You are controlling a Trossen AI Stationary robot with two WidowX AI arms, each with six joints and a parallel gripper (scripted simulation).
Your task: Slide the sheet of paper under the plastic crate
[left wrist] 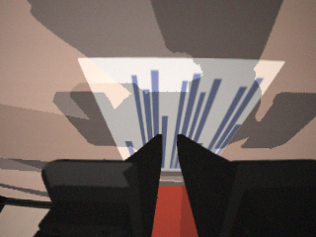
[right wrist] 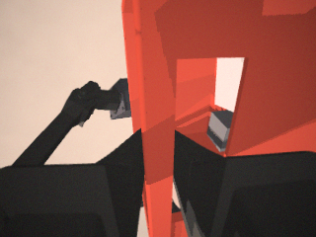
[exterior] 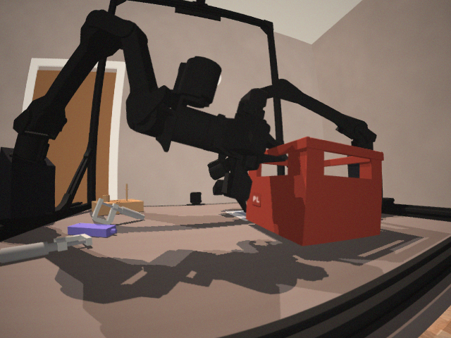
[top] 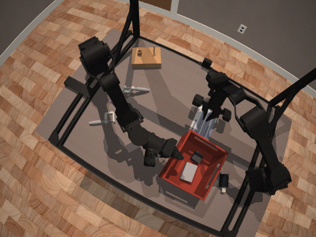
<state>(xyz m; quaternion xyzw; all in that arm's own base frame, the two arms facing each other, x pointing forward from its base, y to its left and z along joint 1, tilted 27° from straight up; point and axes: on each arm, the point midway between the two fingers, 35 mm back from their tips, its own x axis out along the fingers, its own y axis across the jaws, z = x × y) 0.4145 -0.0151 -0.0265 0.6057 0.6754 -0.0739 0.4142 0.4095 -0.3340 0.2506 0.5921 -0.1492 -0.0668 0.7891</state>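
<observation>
My left gripper is now 3 cm short of the paper, 1 cm to the right of it and 4 cm above it. The rest, counted from my left hand: dark block 19 cm ahead, 6 cm to the left, 1 cm below; then grey box 26 cm ahead, 7 cm to the left, 1 cm below; then red plastic crate 24 cm ahead, 6 cm to the left, 4 cm above.
</observation>
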